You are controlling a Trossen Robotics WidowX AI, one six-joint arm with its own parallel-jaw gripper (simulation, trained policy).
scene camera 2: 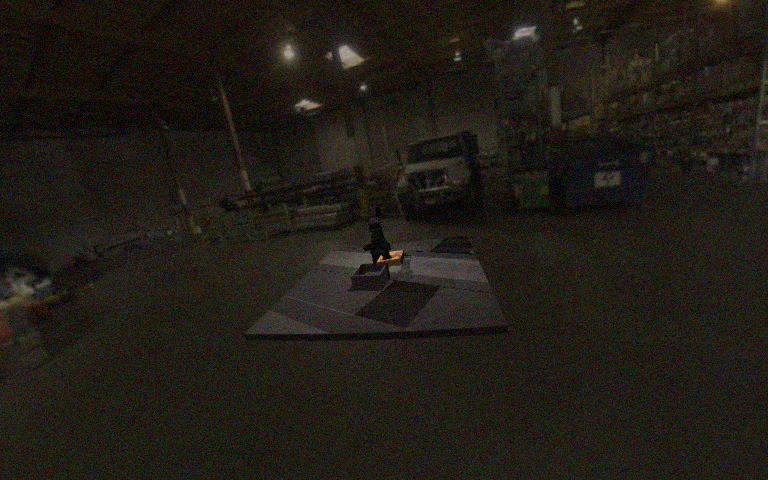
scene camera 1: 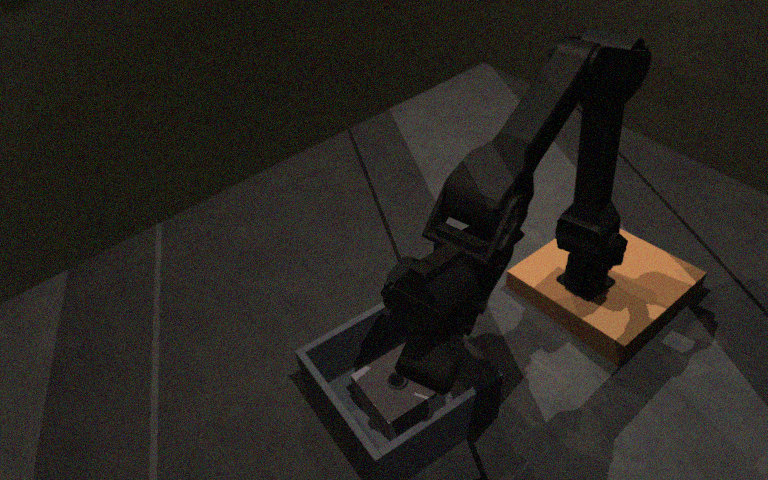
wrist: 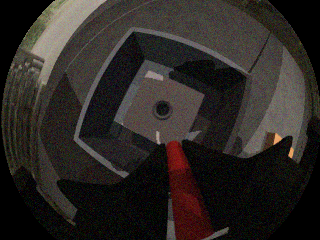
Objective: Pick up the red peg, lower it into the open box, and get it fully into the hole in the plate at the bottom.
Observation:
In view: my gripper [scene camera 1: 427,355], a grey box [scene camera 2: 360,282] and a pale plate [scene camera 1: 395,403].
The grey box also shows in the wrist view [wrist: 100,131]. The pale plate also shows in the wrist view [wrist: 156,92]. My gripper also shows in the wrist view [wrist: 174,146].

